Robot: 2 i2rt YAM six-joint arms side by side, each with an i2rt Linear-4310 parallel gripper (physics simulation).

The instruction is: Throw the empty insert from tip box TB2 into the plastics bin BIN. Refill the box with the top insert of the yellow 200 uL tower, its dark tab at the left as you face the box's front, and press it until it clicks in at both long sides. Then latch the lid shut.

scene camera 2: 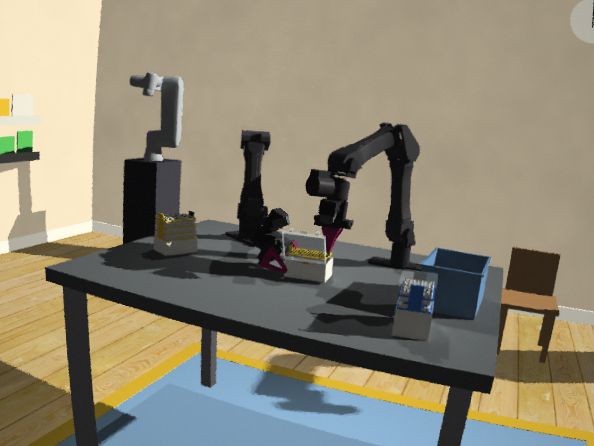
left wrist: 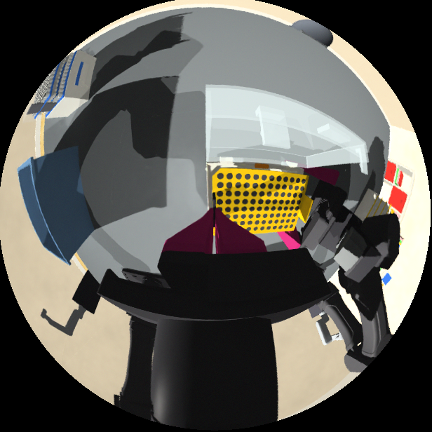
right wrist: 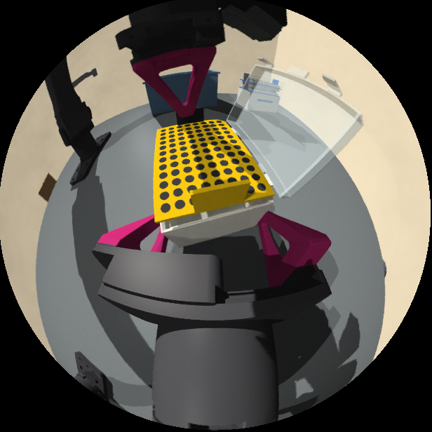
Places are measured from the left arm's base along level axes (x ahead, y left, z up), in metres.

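Where they show: left gripper, fingertip midpoint: [scene camera 2: 328, 252]; right gripper, fingertip midpoint: [scene camera 2: 295, 268]; left arm's base, origin of the base link: [scene camera 2: 399, 266]; right arm's base, origin of the base link: [scene camera 2: 247, 239].
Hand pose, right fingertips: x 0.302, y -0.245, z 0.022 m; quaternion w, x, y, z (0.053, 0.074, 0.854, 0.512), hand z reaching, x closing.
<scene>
Each offset is from my right fingertips to the centre of the thing.
The empty yellow insert {dx -0.006, dy +0.036, dz +0.058 m} [scene camera 2: 305, 253] [left wrist: 260, 200] [right wrist: 200, 165] is raised slightly above tip box TB2 {dx +0.011, dy +0.040, dz +0.058 m} [scene camera 2: 310, 270] [right wrist: 215, 229], its plate covering the box's rim in the right wrist view. The box's clear lid [left wrist: 235, 117] [right wrist: 300, 135] stands open. My left gripper [scene camera 2: 331, 253] [left wrist: 213, 212] [right wrist: 186, 115] is shut on the insert's dark tab at the end away from my right gripper. My right gripper [right wrist: 214, 212] is shut on the box's near end, one finger at each long side. The yellow 200 uL tower {dx -0.005, dy -0.424, dz +0.031 m} [scene camera 2: 175, 241] stands at the table's left, with tips in its inserts.
The blue plastics bin BIN {dx -0.022, dy +0.454, dz +0.038 m} [scene camera 2: 456, 287] [left wrist: 62, 205] [right wrist: 210, 97] stands at the table's right edge in the scene view. A white box with blue inserts {dx +0.221, dy +0.389, dz +0.040 m} [scene camera 2: 412, 320] [left wrist: 75, 87] [right wrist: 262, 101] stands in front of it. My left arm reaches above TB2.
</scene>
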